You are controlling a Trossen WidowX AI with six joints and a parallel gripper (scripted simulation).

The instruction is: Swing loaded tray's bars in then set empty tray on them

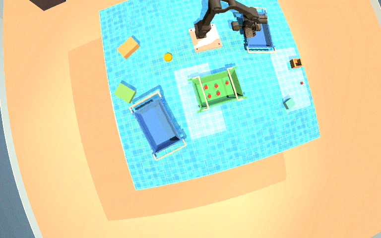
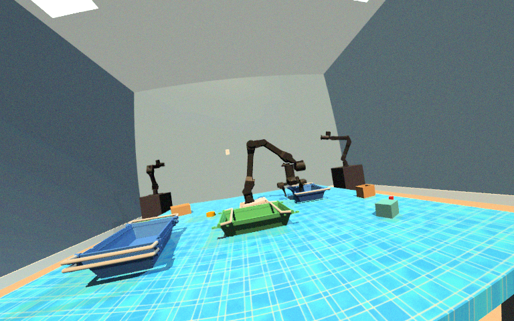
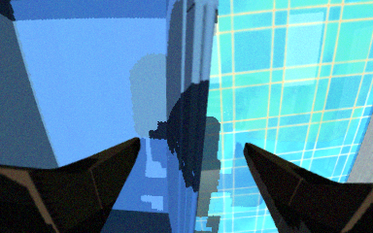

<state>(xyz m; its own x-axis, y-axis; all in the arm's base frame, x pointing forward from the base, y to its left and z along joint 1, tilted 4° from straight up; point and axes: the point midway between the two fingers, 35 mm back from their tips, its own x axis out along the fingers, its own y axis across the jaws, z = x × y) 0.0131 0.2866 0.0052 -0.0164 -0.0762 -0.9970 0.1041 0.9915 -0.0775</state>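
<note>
Right now the blue tray is 1 cm ahead of my gripper tip, 8 cm to the left of it and 3 cm above it. The rest, counted from my gripper tip: yellow disc (10 cm ahead, 51 cm to the right, 1 cm below); teal cube (52 cm ahead, 19 cm to the left, 1 cm above); brown box (26 cm ahead, 32 cm to the left).
</note>
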